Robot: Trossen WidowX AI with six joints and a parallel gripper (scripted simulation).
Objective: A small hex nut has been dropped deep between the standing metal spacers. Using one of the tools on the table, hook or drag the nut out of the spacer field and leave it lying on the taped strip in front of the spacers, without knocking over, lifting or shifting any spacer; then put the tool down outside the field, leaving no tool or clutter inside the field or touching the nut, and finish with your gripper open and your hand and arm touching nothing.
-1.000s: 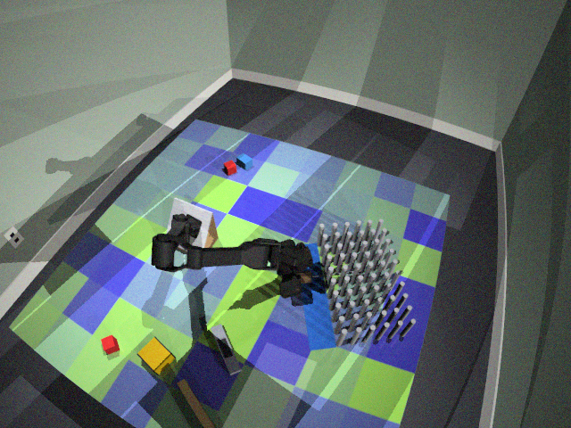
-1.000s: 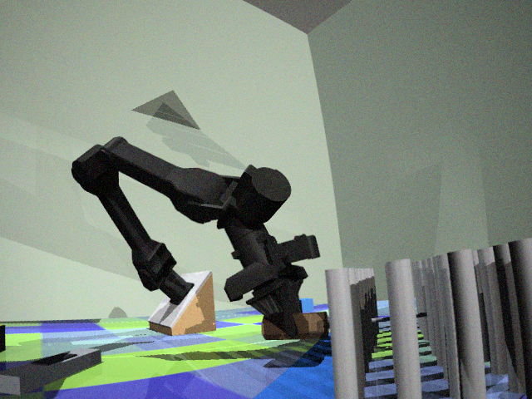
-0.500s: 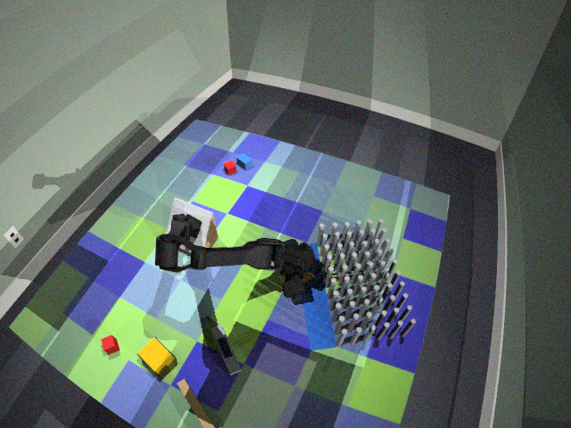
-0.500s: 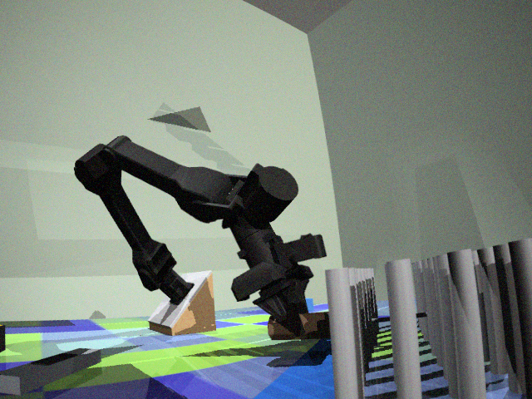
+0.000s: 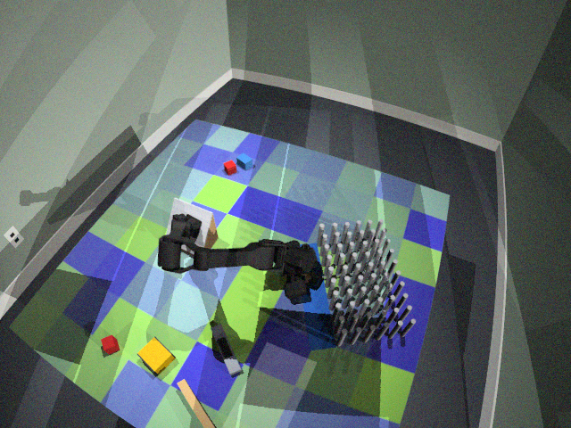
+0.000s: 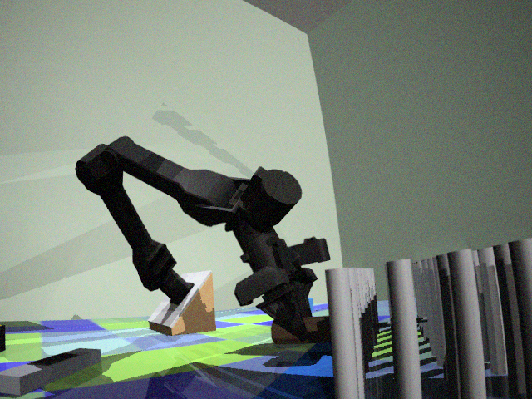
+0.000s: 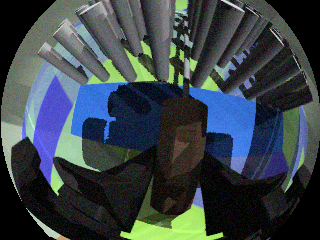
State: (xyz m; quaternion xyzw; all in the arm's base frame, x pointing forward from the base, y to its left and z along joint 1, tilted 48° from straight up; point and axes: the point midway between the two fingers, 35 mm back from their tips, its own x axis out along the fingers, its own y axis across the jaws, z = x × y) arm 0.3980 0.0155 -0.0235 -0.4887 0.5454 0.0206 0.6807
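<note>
My gripper tip is 50 mm short of the blue taped strip, 20 mm above it and 10 mm to the left of it. Round my gripper tip: grey flat bar 320 mm to the right, 90 mm behind, 10 mm below; then thin metal rod 80 mm ahead, 60 mm to the left; then hex nut 170 mm ahead, 120 mm to the left, 20 mm below.
</note>
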